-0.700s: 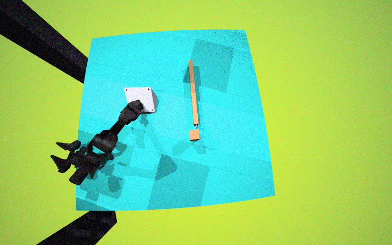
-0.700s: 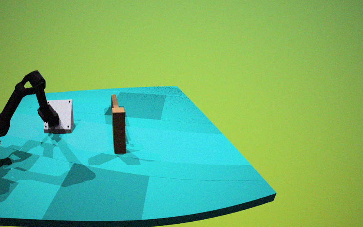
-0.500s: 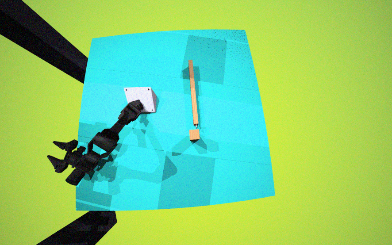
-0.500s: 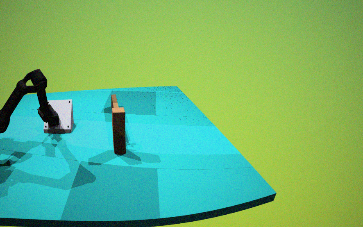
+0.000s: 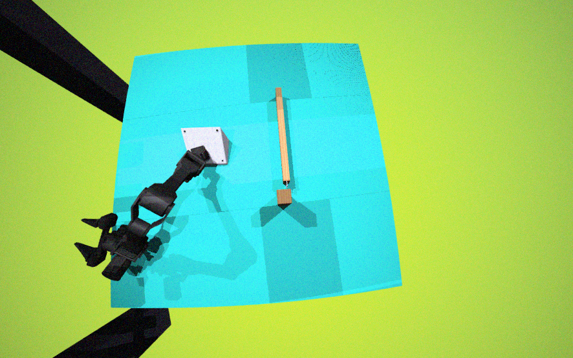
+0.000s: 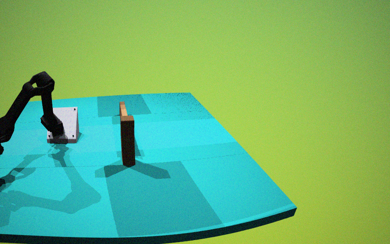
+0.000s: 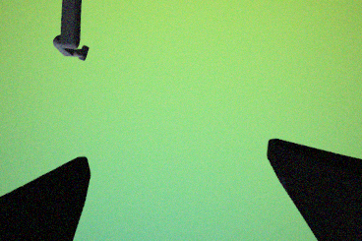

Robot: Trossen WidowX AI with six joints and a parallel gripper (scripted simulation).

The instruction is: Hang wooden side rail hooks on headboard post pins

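Now: gripper tip 73 cm short of the headboard post, 13 cm above it and 1 cm to the left of it.
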